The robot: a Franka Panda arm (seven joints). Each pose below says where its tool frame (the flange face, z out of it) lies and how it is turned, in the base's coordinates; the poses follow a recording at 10 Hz.
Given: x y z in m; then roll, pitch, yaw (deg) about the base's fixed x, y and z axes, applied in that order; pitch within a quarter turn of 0, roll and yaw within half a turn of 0.
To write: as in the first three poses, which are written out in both.
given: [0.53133, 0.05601, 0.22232, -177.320, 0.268, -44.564]
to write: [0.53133, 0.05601, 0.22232, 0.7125, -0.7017, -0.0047, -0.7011, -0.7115, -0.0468]
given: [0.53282, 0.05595, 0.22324, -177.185, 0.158, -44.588]
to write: [0.53282, 0.05595, 0.22324, 0.7122, -0.7020, -0.0028, -0.7013, -0.7112, -0.0491]
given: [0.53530, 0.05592, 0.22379, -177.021, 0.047, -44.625]
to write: [0.53530, 0.05592, 0.22379, 0.7117, -0.7025, -0.0008, -0.7015, -0.7107, -0.0520]
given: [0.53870, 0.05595, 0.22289, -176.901, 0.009, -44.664]
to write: [0.53870, 0.05595, 0.22289, 0.7112, -0.7029, -0.0002, -0.7019, -0.7102, -0.0541]
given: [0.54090, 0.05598, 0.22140, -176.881, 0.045, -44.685]
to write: [0.54090, 0.05598, 0.22140, 0.7110, -0.7032, -0.0008, -0.7022, -0.7099, -0.0544]
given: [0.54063, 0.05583, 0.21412, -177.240, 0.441, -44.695]
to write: [0.54063, 0.05583, 0.21412, 0.7108, -0.7033, -0.0077, -0.7028, -0.7098, -0.0482]
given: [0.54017, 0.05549, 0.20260, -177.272, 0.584, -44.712]
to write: [0.54017, 0.05549, 0.20260, 0.7106, -0.7035, -0.0102, -0.7031, -0.7095, -0.0476]
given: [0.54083, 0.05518, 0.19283, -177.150, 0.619, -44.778]
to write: [0.54083, 0.05518, 0.19283, 0.7098, -0.7043, -0.0108, -0.7039, -0.7086, -0.0497]
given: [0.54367, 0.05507, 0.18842, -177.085, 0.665, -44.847]
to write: [0.54367, 0.05507, 0.18842, 0.7089, -0.7052, -0.0116, -0.7047, -0.7077, -0.0509]
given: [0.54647, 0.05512, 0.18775, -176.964, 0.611, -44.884]
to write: [0.54647, 0.05512, 0.18775, 0.7085, -0.7056, -0.0107, -0.7051, -0.7071, -0.0530]
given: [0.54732, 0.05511, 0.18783, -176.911, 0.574, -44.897]
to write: [0.54732, 0.05511, 0.18783, 0.7083, -0.7058, -0.0100, -0.7052, -0.7070, -0.0539]
